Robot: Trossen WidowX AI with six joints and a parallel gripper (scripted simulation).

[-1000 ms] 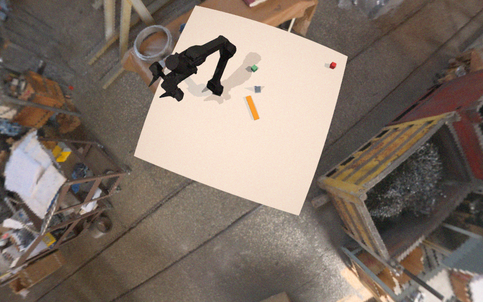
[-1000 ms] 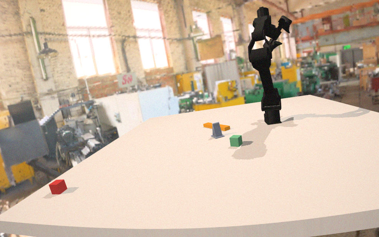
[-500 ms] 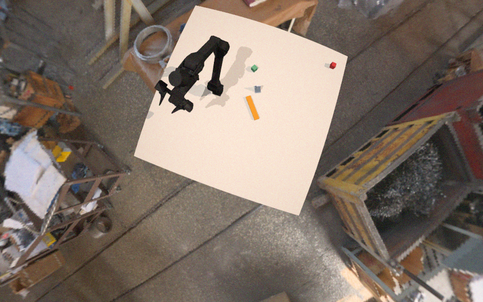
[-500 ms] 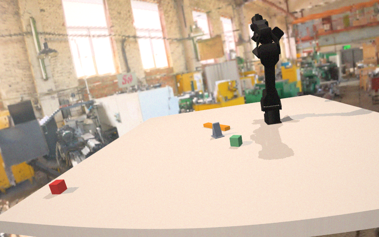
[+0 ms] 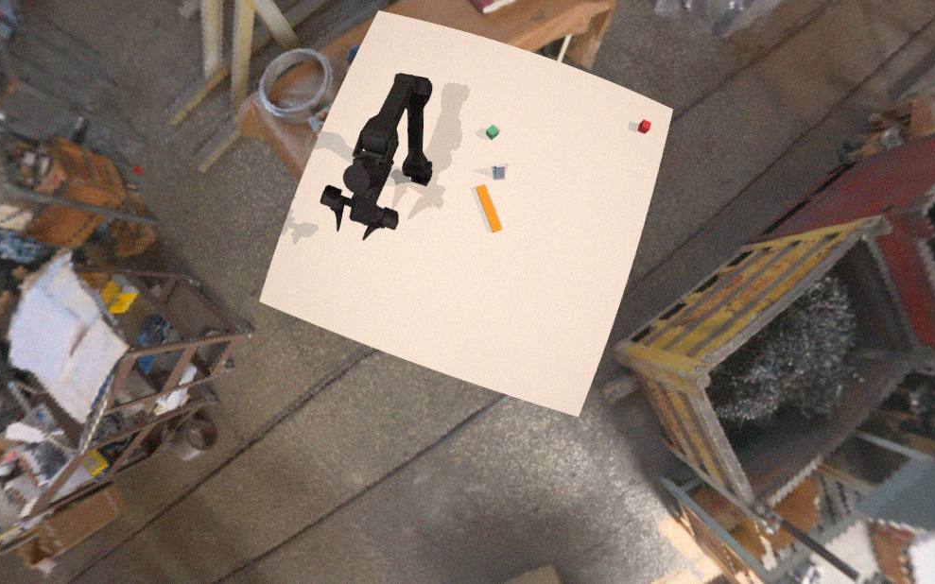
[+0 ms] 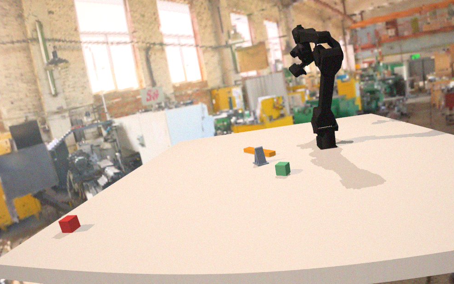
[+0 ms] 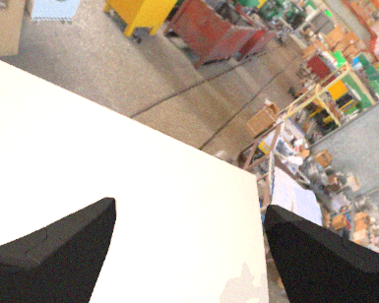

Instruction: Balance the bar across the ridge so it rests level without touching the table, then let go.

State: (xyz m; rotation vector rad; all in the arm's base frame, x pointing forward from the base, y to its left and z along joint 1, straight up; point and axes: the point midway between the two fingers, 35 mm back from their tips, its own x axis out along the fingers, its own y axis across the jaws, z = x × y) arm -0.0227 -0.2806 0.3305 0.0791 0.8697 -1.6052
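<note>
The orange bar is 30 cm ahead of my gripper tip, 27 cm to the left of it and 30 cm below it. Also, from my gripper tip: green cube (22 cm ahead, 55 cm to the left, 30 cm below); then red cube (77 cm ahead, 81 cm to the left, 30 cm below).
</note>
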